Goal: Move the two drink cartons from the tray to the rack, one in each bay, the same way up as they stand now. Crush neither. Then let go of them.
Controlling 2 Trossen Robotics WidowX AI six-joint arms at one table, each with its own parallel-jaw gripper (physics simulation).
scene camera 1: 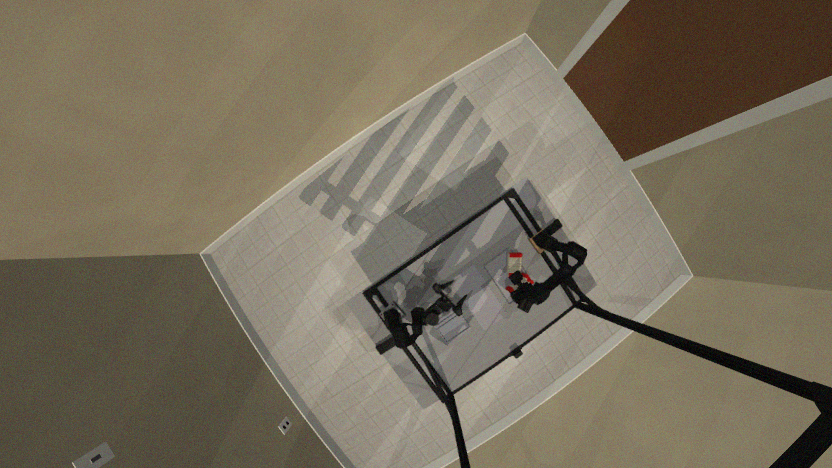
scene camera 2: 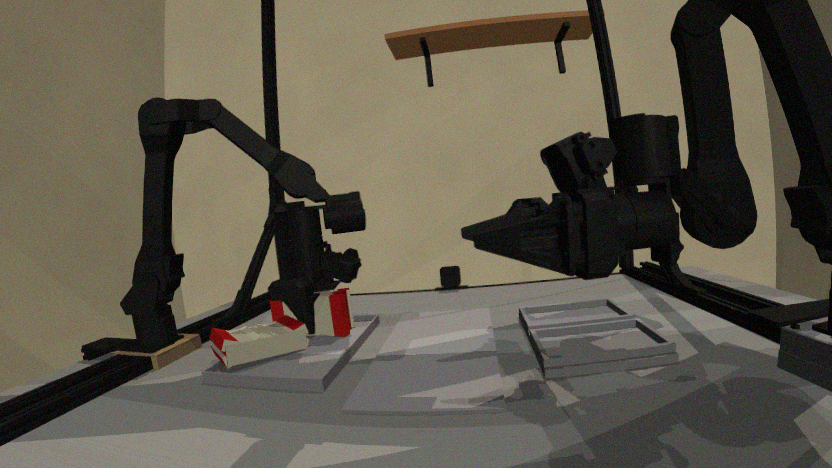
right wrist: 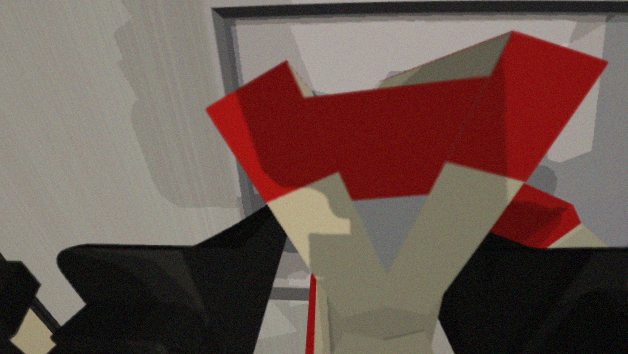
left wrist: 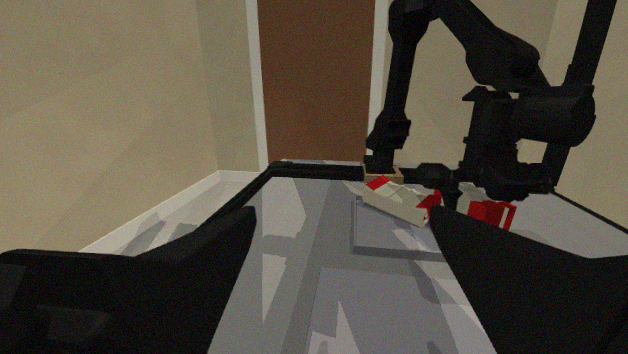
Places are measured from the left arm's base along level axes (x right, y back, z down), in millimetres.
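Where they show: left gripper, fingertip midpoint: [scene camera 1: 460,287] [scene camera 2: 466,237] [left wrist: 342,214]; right gripper, fingertip midpoint: [scene camera 1: 517,285] [scene camera 2: 318,328]; left arm's base, link origin: [scene camera 1: 392,315]; right arm's base, link origin: [scene camera 1: 541,241] [scene camera 2: 157,342] [left wrist: 381,169].
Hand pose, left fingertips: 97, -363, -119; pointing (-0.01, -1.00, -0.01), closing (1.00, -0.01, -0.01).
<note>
Each offset is from my left fingertips to the top centre of the thing, as dx, dy, dz.
Two red-and-beige drink cartons are on the grey tray @[+170, -242, +147] [scene camera 2: 321,371] [left wrist: 390,251] [scene camera 1: 498,274]. One carton @[+134, -296, +106] [scene camera 2: 256,341] [left wrist: 397,201] [scene camera 1: 514,262] lies on its side at the tray's end. The other carton @[+233, -243, +89] [scene camera 2: 332,313] [right wrist: 362,140] [left wrist: 475,204] stands on the tray and looks dented, with a V-shaped fold in the right wrist view. My right gripper [scene camera 2: 298,306] [right wrist: 340,201] [scene camera 1: 518,283] is open, its fingers either side of this standing carton. My left gripper [scene camera 2: 472,234] [left wrist: 342,214] [scene camera 1: 453,294] is open and empty, level above the table near the rack @[+123, +165, +143] [scene camera 2: 581,339] [scene camera 1: 451,327].
The flat grey rack has two bays and lies on the table under the left arm. A small wooden block [left wrist: 383,173] [scene camera 2: 188,344] sits at the table edge behind the tray. A black frame [left wrist: 305,170] borders the table. A wall shelf [scene camera 2: 484,32] hangs high behind.
</note>
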